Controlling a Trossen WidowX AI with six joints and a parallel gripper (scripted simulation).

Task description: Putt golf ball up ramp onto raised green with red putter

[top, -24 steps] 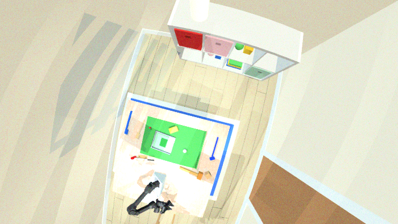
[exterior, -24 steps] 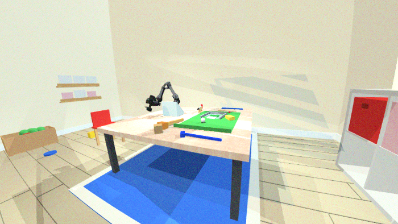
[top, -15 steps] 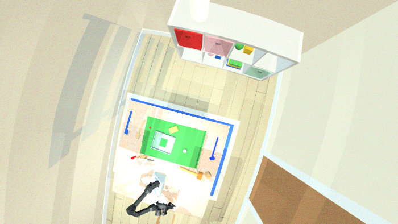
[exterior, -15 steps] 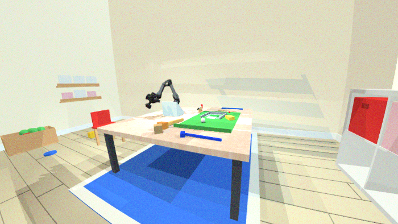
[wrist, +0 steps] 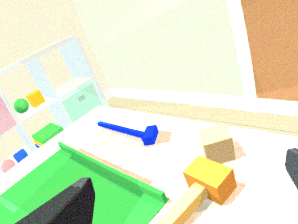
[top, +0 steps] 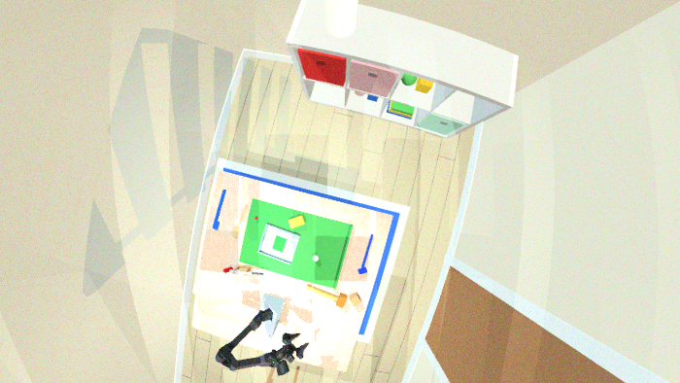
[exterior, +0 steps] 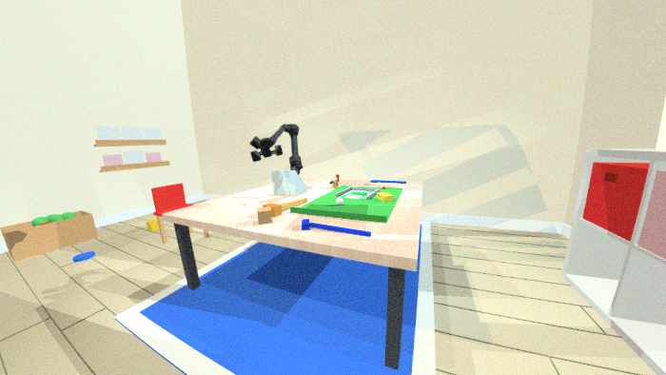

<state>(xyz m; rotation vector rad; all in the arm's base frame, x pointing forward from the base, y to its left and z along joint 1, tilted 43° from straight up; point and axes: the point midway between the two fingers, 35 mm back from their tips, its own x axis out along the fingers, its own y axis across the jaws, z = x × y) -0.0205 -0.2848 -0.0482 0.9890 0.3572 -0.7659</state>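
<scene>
Now: gripper tip 200 mm short of the red putter, 530 mm to the right of it and 230 mm above it. Round my gripper tip: white golf ball 410 mm ahead, 40 mm to the left, 260 mm below; then yellow block 630 mm ahead, 220 mm to the left, 260 mm below; then red marker 590 mm ahead, 510 mm to the left, 270 mm below.
</scene>
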